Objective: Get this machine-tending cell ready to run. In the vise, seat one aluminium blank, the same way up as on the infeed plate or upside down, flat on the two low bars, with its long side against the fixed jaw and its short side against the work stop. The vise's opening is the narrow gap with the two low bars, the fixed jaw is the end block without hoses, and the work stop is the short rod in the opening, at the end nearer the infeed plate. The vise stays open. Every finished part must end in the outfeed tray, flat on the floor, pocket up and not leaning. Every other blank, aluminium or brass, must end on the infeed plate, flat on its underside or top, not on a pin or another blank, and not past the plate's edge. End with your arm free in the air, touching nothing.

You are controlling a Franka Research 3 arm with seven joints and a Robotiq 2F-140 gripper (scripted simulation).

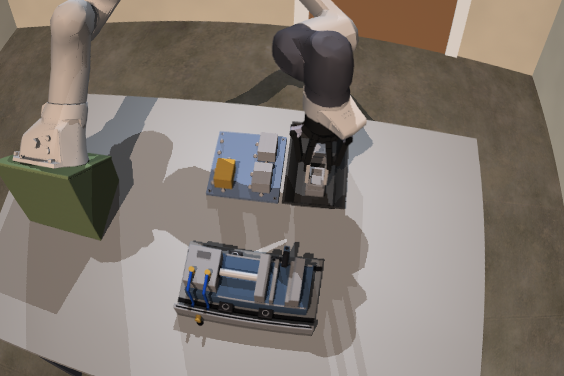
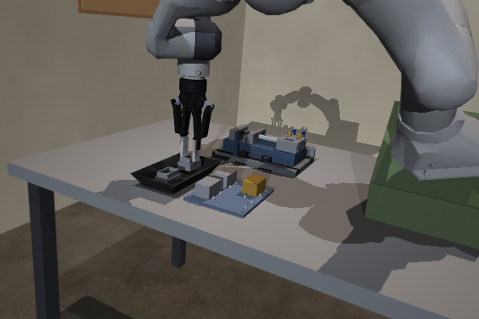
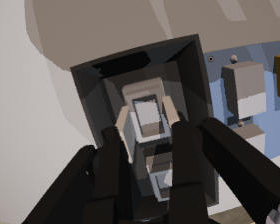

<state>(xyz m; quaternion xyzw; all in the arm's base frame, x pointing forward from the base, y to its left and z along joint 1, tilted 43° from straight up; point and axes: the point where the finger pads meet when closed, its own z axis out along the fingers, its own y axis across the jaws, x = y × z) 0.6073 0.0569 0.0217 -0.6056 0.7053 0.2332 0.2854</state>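
The aluminium blank lies 12 cm behind my hand, 6 cm below it and 2 cm to the left of it. From my hand the other things lie so: brass blank 21 cm behind, 6 cm below, 3 cm to the left; then blue vise 26 cm to the right, 14 cm behind, 4 cm below.
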